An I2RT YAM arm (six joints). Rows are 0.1 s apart.
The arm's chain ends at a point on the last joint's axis. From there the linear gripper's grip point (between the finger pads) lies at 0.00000 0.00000 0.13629 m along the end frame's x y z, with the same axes.
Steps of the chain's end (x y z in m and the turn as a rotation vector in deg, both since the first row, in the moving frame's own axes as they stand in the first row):
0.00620 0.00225 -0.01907 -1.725 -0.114 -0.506
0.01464 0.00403 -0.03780 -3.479 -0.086 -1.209
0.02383 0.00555 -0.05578 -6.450 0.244 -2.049
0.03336 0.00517 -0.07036 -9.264 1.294 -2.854
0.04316 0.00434 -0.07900 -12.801 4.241 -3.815
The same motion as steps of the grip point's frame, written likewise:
0.00595 0.00635 -0.01913 -1.725 -0.114 -0.506
0.01452 0.01230 -0.03805 -3.479 -0.086 -1.209
0.02468 0.02085 -0.05664 -6.450 0.244 -2.049
0.03697 0.02702 -0.07217 -9.264 1.294 -2.854
0.05416 0.03415 -0.08276 -12.801 4.241 -3.815

